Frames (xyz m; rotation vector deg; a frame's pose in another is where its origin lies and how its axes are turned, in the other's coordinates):
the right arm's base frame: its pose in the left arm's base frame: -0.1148 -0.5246 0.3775 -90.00 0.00 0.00
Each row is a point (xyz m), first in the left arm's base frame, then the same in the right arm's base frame.
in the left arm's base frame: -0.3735 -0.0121 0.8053
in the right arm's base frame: -0.2587 -0.4278 0.5125
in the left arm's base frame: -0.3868 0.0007 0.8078
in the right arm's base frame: -0.2720 -0.4303 0.5253
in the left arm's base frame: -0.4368 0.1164 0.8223
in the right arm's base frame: -0.3220 -0.4448 0.6410
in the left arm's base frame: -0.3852 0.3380 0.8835
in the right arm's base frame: -0.2704 -0.5060 0.8626
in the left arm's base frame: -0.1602 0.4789 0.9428
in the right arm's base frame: -0.0454 -0.5653 1.0035
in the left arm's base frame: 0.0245 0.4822 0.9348
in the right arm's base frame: 0.1393 -0.5573 1.0068
